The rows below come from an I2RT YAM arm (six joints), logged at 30 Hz.
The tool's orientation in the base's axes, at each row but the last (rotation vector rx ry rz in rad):
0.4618 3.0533 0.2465
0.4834 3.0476 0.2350
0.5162 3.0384 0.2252
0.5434 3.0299 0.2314
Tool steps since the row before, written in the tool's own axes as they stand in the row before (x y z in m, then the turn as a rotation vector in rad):
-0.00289 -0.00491 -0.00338 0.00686 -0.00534 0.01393
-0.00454 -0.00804 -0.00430 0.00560 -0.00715 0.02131
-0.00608 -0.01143 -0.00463 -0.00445 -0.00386 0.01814
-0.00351 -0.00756 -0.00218 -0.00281 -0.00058 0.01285
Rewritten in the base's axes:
0.00111 -0.00600 0.00259 -0.00717 -0.00090 -0.01475
0.00157 -0.00958 0.00309 -0.00600 -0.00195 -0.02229
0.00168 -0.01331 0.00300 0.00430 -0.00264 -0.01839
0.00053 -0.00853 0.00106 0.00346 0.00025 -0.01270

